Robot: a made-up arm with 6 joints.
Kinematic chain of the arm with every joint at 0, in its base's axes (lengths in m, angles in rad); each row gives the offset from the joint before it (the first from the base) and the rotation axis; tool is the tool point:
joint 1: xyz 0 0 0.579 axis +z
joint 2: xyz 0.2 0 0 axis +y
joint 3: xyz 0 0 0.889 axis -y
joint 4: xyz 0 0 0.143 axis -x
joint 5: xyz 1.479 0 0 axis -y
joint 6: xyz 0.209 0 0 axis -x
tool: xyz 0 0 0
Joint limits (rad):
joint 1: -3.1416..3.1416
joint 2: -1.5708..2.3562
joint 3: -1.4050..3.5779
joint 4: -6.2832..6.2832
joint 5: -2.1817..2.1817
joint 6: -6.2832..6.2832
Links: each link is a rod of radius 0.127 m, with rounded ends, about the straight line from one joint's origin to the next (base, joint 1, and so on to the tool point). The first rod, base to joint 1, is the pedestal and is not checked.
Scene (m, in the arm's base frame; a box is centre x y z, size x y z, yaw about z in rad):
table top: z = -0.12
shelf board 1: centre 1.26 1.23 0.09 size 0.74 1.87 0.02 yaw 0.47
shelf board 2: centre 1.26 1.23 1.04 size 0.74 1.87 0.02 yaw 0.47
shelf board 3: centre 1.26 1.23 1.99 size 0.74 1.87 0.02 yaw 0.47
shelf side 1: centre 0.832 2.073 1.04 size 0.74 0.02 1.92 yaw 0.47
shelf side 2: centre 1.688 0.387 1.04 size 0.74 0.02 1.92 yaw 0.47
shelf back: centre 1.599 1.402 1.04 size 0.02 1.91 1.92 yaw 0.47
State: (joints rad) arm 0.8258 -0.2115 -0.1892 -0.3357 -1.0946 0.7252
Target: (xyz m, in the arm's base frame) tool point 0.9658 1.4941 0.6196
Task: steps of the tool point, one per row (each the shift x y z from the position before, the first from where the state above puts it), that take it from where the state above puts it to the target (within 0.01 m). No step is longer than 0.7 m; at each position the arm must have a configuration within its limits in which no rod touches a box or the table.
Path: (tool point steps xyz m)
1: -0.2570 -0.1128 0.0285
2: -0.2190 -0.1290 -0.0285
3: 0.1168 -0.2937 0.5190
4: -0.1387 -0.3392 0.4207
5: -0.3652 -0.2136 0.2735
6: -0.4633 0.0301 0.0960
7: -0.3858 0.2886 -0.0894
8: -0.1584 0.4519 -0.2592
9: 0.1324 0.4463 -0.3919
10: 0.3723 0.2660 -0.4712
11: 0.4657 -0.0248 -0.4880
12: 0.3745 -0.3183 -0.4409
13: 0.2198 0.1456 0.0092
14: 0.2397 0.0878 -0.0090

